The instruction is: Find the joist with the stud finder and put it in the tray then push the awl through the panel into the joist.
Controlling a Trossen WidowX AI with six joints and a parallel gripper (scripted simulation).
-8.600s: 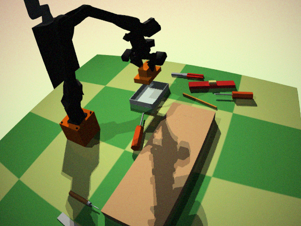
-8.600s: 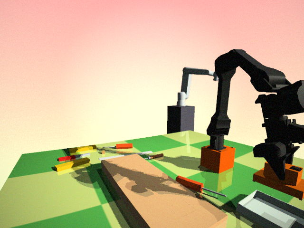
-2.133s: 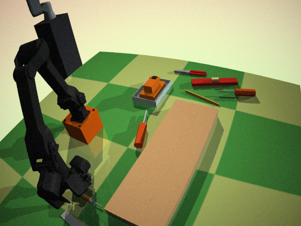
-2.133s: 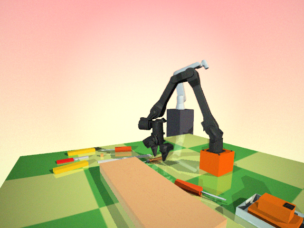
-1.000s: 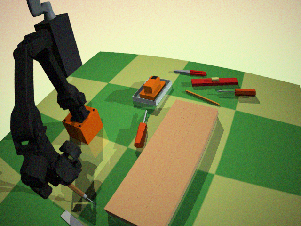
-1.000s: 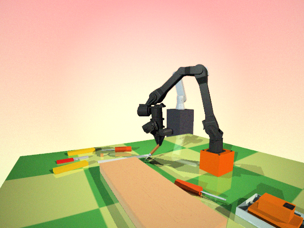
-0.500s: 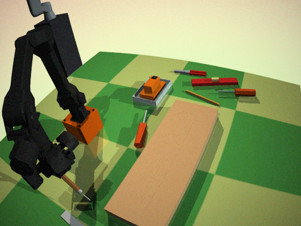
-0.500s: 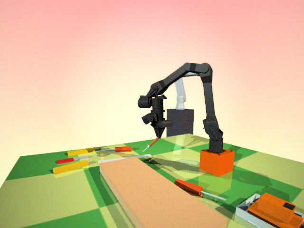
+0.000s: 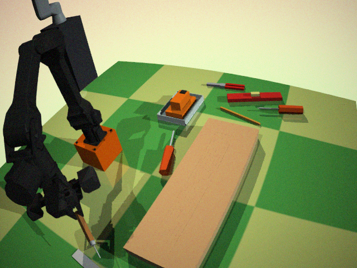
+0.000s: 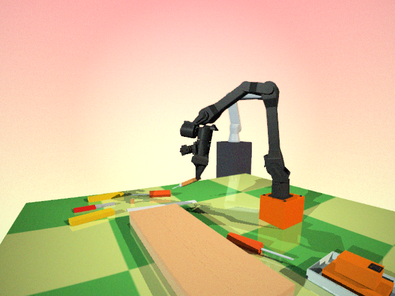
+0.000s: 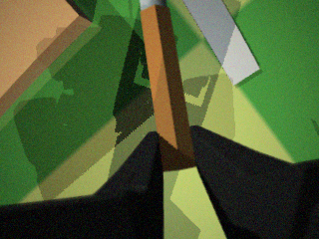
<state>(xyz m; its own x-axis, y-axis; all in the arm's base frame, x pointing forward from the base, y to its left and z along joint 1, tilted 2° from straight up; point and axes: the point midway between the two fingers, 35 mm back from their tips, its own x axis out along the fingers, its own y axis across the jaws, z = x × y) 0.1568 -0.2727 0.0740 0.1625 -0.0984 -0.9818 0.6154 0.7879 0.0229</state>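
Now: the awl 40 mm ahead of my gripper tip, 30 mm to the right of it and 20 mm below it. From my gripper tip the other things lie so: orange stud finder 600 mm to the left, 70 mm below; grey card 120 mm below, 100 mm to the right, 100 mm ahead; grey tray 590 mm to the left, 110 mm below.
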